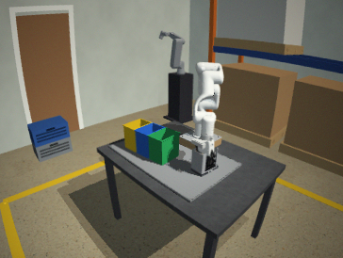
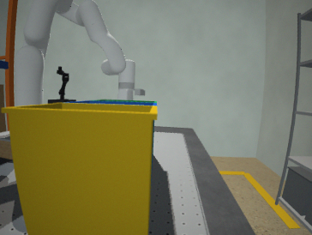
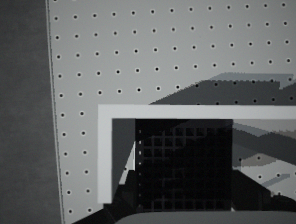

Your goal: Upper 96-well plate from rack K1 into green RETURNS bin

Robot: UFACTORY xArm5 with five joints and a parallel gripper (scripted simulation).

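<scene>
Now: the green bin 280 mm to the right of my hand, 100 mm ahead of it and 20 mm above it. The rest, counted from my hand: yellow bin (540 mm to the right, 140 mm ahead, 20 mm above); blue bin (410 mm to the right, 120 mm ahead, 20 mm above); black 96-well plate (10 mm below).
</scene>
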